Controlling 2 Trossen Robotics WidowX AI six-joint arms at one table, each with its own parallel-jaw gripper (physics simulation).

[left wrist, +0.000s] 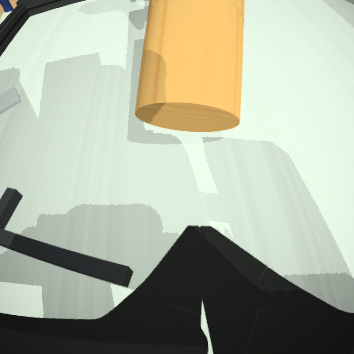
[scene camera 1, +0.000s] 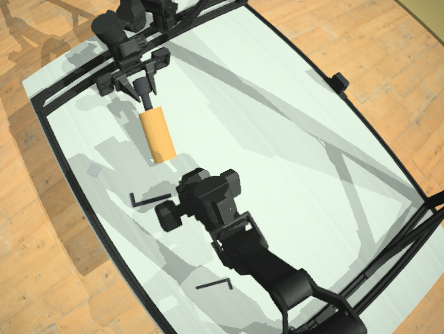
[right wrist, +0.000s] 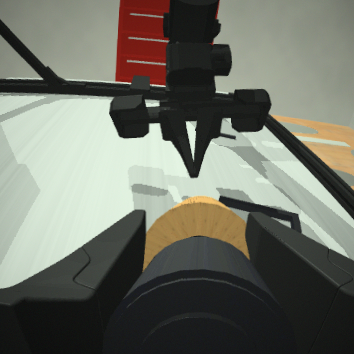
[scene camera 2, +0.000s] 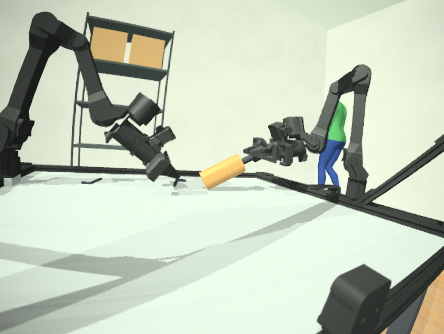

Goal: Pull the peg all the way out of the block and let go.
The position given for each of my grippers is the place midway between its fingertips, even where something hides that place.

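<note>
My right gripper [scene camera 1: 148, 98] grips a dark peg [right wrist: 199, 287]. The right wrist view also shows my right gripper [right wrist: 196, 222], and in scene camera 2 I see my right gripper [scene camera 2: 246, 152]. I can see my left gripper [scene camera 1: 181, 182] too; the left wrist view shows my left gripper [left wrist: 197, 237], the right wrist view shows my left gripper [right wrist: 193, 176], and scene camera 2 shows my left gripper [scene camera 2: 179, 177]. There is also a wooden block [scene camera 1: 154, 125]. In the left wrist view I see the wooden block [left wrist: 190, 77], in the right wrist view the wooden block [right wrist: 200, 215], and in scene camera 2 the wooden block [scene camera 2: 233, 166].
</note>
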